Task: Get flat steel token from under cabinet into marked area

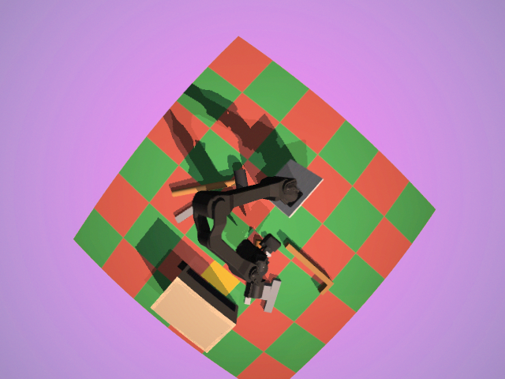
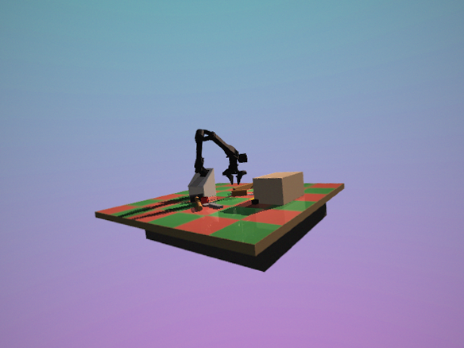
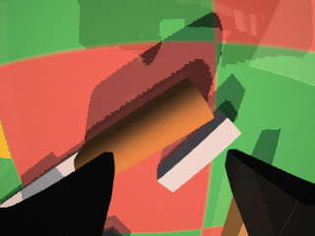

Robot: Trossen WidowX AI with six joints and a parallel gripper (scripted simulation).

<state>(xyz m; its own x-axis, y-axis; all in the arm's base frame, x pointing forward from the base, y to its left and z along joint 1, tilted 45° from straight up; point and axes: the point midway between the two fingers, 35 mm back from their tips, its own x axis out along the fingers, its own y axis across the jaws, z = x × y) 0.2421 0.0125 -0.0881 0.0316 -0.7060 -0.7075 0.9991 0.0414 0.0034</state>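
Now: the pale bar 3 cm behind my gripper tip, 4 cm to the left of it and 7 cm below it. The rest, counted from my gripper tip: grey block (13 cm ahead, 15 cm to the left, 6 cm below); then grey bar (12 cm ahead, 21 cm to the left, 7 cm below); then red cube (4 cm behind, 27 cm to the right, 6 cm below).
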